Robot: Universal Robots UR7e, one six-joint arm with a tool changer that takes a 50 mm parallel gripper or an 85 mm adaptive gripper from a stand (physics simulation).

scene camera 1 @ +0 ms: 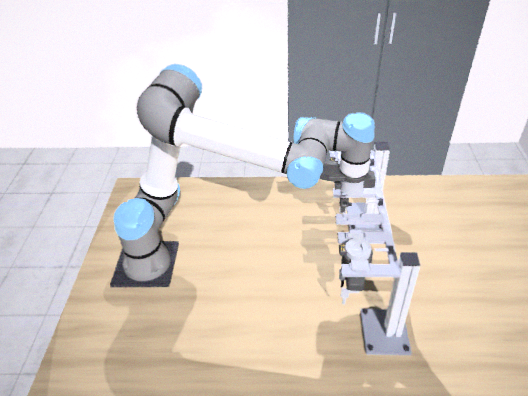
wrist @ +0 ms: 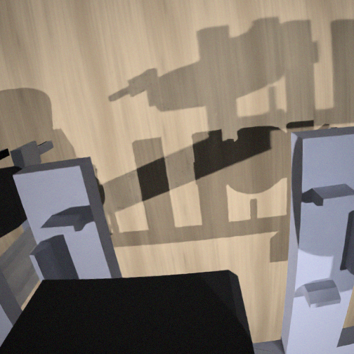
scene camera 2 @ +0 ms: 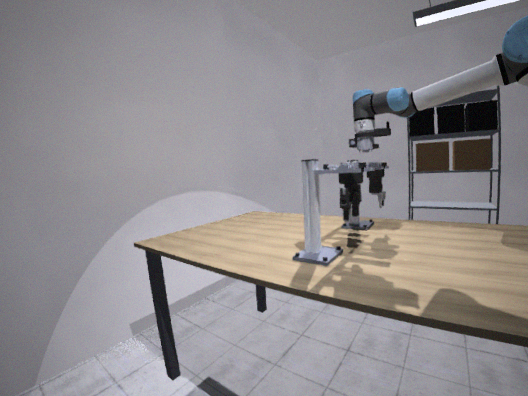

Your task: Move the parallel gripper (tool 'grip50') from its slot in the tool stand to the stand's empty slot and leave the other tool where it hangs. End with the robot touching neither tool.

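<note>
Tool stand (scene camera 1: 385, 333), (wrist: 65, 236) and (scene camera 2: 314, 253). I also see a parallel gripper (scene camera 1: 357, 251) and an adaptive gripper (scene camera 2: 351, 193).
</note>
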